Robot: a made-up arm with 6 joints.
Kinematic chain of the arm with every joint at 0, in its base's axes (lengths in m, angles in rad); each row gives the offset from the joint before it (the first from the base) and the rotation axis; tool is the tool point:
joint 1: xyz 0 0 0.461 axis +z
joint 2: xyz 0 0 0 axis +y
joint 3: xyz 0 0 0.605 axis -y
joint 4: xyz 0 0 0 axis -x
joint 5: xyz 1.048 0 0 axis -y
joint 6: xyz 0 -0.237 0 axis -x
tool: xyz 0 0 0
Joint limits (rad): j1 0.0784..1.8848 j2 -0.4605..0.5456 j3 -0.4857..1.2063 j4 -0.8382..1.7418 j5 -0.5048..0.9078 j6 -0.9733..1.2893
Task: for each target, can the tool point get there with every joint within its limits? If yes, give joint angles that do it. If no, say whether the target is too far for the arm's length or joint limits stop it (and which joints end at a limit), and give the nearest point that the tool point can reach.
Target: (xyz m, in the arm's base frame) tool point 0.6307 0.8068 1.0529
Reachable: yes | joints 1.1178 -0.0851 -0.1924 0.4444 0.1811 0.4884
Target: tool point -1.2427 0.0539 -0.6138
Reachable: no: joint limits stop it (at a limit: joint 1, joint 2, joint 3, joint 4) | nearest point -0.0658 0.7158 -0.0115 | short by 1.479 m
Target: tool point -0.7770 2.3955 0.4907
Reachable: no: too far | nearest point -0.4206 1.2966 0.7462 | short by 1.183 m
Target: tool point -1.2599 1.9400 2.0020
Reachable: no: too far | nearest point -0.4280 1.1873 1.4833 | short by 1.236 m
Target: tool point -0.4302 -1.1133 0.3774
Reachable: no: joint limits stop it (at a limit: joint 1, joint 2, joint 3) | nearest point 0.7237 -0.1156 -0.0048 | short by 1.573 m
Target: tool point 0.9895 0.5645 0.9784
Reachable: yes | joints 0.6278 0.1134 -0.1553 1.0183 0.4214 0.6492
